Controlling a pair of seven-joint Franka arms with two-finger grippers.
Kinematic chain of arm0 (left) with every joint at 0, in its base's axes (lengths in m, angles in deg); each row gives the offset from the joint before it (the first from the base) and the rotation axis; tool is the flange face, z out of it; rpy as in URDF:
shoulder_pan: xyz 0 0 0.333 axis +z
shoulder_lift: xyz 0 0 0 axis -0.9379 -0.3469 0
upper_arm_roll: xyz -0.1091 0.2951 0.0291 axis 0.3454 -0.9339 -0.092
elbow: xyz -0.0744 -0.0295 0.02 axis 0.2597 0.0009 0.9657
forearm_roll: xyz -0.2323 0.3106 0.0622 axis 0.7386 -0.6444 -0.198
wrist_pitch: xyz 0 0 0 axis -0.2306 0.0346 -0.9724
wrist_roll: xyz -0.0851 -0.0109 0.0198 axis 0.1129 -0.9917 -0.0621
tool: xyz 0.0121 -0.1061 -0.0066 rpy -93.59 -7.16 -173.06
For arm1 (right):
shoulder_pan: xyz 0 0 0.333 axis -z
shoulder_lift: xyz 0 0 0 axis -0.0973 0.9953 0
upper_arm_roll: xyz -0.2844 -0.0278 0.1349 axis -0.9 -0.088 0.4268
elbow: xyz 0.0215 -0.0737 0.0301 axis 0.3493 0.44 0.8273
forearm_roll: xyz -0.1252 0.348 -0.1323 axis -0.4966 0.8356 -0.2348
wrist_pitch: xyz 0 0 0 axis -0.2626 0.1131 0.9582
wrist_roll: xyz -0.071 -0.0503 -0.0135 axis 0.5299 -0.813 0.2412
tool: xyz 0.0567 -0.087 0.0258 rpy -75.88 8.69 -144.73
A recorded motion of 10 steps. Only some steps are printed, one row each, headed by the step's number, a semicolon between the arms.
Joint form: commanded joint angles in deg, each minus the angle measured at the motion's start. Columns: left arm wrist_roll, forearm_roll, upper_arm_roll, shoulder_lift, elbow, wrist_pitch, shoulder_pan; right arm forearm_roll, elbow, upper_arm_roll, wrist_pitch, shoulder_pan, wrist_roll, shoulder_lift.
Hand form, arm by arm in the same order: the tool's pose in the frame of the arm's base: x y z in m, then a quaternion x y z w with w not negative. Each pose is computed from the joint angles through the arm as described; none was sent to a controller.
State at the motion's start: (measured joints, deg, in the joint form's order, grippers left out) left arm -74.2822 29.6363 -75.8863 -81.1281 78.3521 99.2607 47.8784; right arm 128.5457 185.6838 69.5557 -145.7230 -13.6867 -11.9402 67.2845
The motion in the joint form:
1: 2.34 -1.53 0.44 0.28 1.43 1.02 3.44; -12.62 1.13 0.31 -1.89 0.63 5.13 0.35
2: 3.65 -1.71 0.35 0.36 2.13 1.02 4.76; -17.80 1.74 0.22 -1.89 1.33 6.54 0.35
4: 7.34 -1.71 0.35 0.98 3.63 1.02 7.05; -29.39 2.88 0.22 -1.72 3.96 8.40 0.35
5: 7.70 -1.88 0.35 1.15 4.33 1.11 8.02; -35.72 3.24 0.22 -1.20 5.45 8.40 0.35
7: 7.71 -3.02 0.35 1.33 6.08 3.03 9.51; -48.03 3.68 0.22 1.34 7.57 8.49 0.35
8: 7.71 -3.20 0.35 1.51 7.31 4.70 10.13; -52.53 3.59 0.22 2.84 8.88 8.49 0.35
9: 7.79 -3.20 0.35 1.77 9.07 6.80 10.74; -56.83 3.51 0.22 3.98 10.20 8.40 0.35
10: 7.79 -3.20 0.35 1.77 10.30 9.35 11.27; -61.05 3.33 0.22 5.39 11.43 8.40 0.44
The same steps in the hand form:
1: 0.5579 -0.1871 0.6046 0.77547 0.50097 0.08408 0.37498; 0.5653 0.2195 0.4962 -0.84264 0.18624 -0.13974 0.48554
2: 0.5614 -0.1730 0.5990 0.77679 0.50280 0.09065 0.36820; 0.5670 0.2116 0.4917 -0.86000 0.17527 -0.14385 0.45714
4: 0.5636 -0.1493 0.5916 0.78440 0.49573 0.10494 0.35772; 0.5735 0.1860 0.4833 -0.89519 0.14628 -0.15962 0.38955
5: 0.5646 -0.1392 0.5871 0.78302 0.50082 0.10761 0.35283; 0.5769 0.1724 0.4802 -0.91307 0.12086 -0.16845 0.35116
7: 0.5666 -0.1220 0.5769 0.77757 0.51217 0.12251 0.34361; 0.5790 0.1554 0.4734 -0.94423 0.06202 -0.16775 0.27649
8: 0.5666 -0.1136 0.5709 0.77204 0.51932 0.13135 0.34206; 0.5808 0.1441 0.4717 -0.95370 0.04372 -0.16439 0.24802
9: 0.5654 -0.1046 0.5618 0.76560 0.52778 0.14022 0.34006; 0.5828 0.1319 0.4703 -0.96155 0.02751 -0.16282 0.21943
10: 0.5659 -0.0962 0.5559 0.75718 0.53546 0.15350 0.34117; 0.5844 0.1205 0.4682 -0.96876 0.01196 -0.15761 0.19112

